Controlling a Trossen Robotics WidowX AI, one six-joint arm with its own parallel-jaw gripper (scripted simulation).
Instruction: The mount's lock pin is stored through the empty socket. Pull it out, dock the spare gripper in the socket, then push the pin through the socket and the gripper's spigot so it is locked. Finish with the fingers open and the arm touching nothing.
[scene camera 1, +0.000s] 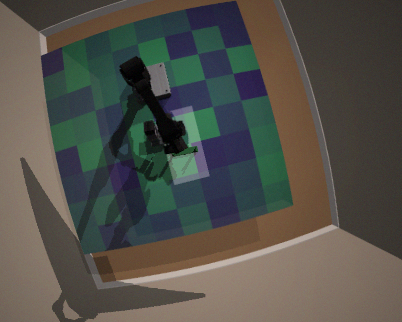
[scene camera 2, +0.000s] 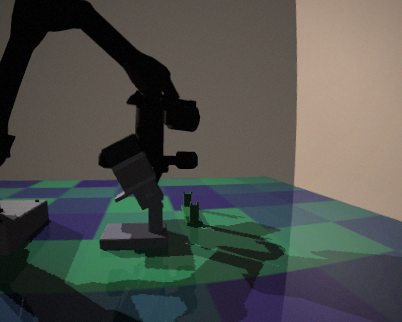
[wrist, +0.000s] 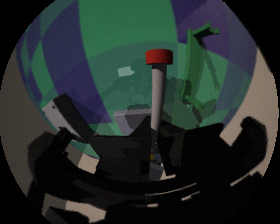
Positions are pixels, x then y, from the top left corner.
My gripper (wrist: 150, 117) is 10 cm from the lens. A lock pin (wrist: 159, 58): 3 cm from the lens.
